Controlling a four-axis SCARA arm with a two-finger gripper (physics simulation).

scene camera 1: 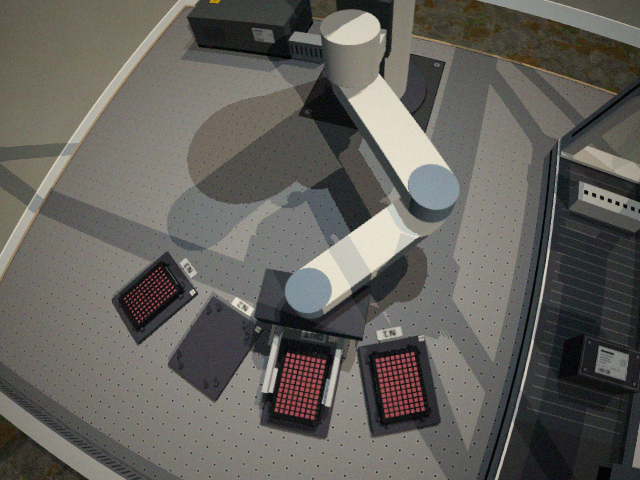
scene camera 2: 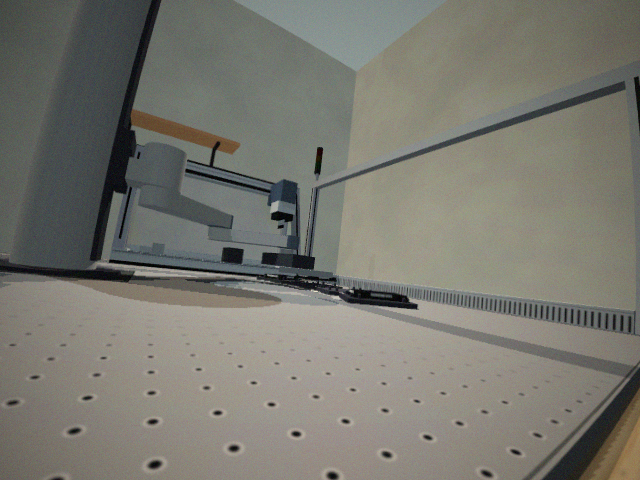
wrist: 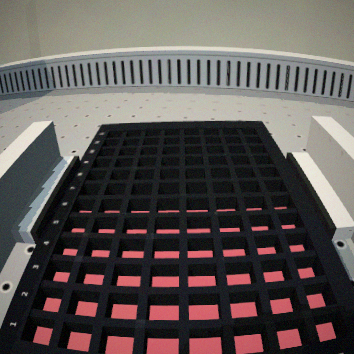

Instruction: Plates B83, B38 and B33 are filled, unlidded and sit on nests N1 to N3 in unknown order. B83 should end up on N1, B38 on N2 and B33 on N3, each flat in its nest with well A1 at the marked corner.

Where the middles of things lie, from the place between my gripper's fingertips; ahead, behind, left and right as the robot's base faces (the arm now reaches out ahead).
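Relative to the out nest (scene camera 1: pixel 322 430), my hand is 2 cm past it and 4 cm above it. Positions counted from my hand: plate B83 (scene camera 1: pixel 297 397), 2 cm behind and 2 cm below; nest N1 (scene camera 1: pixel 364 351), 8 cm behind, 16 cm to the left and 4 cm below; nest N2 (scene camera 1: pixel 214 348), 3 cm behind, 19 cm to the right and 4 cm below.
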